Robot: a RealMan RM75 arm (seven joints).
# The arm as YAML. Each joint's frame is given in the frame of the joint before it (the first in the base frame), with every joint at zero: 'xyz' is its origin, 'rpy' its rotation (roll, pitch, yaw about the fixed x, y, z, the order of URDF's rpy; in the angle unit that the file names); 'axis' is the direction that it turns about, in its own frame. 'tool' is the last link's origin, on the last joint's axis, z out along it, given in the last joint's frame.
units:
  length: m
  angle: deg
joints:
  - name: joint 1
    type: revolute
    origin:
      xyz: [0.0, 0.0, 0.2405]
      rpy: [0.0, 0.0, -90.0]
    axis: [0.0, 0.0, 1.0]
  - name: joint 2
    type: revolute
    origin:
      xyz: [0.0, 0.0, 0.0]
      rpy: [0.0, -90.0, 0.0]
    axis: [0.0, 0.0, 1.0]
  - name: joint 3
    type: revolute
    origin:
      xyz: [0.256, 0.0, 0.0]
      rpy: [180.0, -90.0, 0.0]
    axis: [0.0, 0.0, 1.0]
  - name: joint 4
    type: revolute
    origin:
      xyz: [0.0, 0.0, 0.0]
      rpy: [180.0, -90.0, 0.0]
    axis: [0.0, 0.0, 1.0]
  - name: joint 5
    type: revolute
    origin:
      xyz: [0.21, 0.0, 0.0]
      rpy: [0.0, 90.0, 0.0]
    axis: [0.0, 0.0, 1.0]
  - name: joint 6
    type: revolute
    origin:
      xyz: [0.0, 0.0, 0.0]
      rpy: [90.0, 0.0, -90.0]
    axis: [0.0, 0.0, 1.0]
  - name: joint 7
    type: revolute
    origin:
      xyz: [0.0, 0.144, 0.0]
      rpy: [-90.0, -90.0, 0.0]
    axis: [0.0, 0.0, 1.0]
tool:
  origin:
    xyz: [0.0, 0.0, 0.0]
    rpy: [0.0, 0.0, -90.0]
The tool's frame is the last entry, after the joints.
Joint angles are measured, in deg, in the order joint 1, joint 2, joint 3, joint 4, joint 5, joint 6, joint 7. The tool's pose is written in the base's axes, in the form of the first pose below.
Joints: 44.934 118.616 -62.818 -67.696 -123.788 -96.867 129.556
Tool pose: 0.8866 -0.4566 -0.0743 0.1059; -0.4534 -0.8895 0.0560 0.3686; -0.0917 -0.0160 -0.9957 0.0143; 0 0 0 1
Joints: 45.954 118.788 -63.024 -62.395 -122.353 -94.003 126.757
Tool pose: 0.8813 -0.4604 -0.1066 0.1090; -0.4585 -0.8877 0.0433 0.3733; -0.1145 0.0107 -0.9934 0.0013; 0 0 0 1
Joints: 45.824 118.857 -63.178 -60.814 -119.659 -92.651 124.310
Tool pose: 0.8850 -0.4393 -0.1544 0.1070; -0.4382 -0.8978 0.0427 0.3739; -0.1574 0.0298 -0.9871 -0.0022; 0 0 0 1
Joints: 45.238 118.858 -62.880 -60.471 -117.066 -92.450 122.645
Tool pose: 0.8832 -0.4235 -0.2015 0.1055; -0.4241 -0.9046 0.0425 0.3728; -0.2003 0.0479 -0.9786 -0.0010; 0 0 0 1
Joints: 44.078 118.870 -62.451 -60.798 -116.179 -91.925 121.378
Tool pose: 0.8798 -0.4208 -0.2210 0.1100; -0.4179 -0.9064 0.0617 0.3725; -0.2263 0.0381 -0.9733 0.0015; 0 0 0 1
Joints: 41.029 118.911 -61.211 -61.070 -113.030 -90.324 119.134
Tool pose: 0.8528 -0.4388 -0.2832 0.1219; -0.4238 -0.8983 0.1155 0.3717; -0.3051 0.0215 -0.9521 0.0080; 0 0 0 1
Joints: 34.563 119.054 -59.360 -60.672 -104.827 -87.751 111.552
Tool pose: 0.7958 -0.4444 -0.4115 0.1470; -0.3868 -0.8957 0.2192 0.3650; -0.4660 -0.0153 -0.8847 0.0204; 0 0 0 1
